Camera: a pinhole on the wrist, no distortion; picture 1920 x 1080 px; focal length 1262.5 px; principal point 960.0 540.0 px. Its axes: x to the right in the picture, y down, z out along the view. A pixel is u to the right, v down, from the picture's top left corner.
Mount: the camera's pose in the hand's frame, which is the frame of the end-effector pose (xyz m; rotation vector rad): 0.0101 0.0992 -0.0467 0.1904 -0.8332 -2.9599
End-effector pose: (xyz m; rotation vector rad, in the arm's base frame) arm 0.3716 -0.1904 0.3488 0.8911 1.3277 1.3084
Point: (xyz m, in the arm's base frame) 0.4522 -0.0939 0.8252
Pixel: outside the picture
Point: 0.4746 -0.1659 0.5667
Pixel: 1048.5 566.8
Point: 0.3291 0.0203 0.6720
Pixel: outside the picture
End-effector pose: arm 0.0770 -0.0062 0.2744 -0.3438 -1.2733 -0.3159
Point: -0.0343 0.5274 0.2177
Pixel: 1080.6 256.6
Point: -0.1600 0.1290 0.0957
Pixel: outside the picture
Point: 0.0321 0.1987 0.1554
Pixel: 1821.0 573.6
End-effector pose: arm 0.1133 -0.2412 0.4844 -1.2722 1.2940 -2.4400
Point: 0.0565 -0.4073 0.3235
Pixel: outside the picture
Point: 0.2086 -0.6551 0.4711
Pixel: 456.7 785.8
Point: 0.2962 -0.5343 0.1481
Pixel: 1455.2 211.0
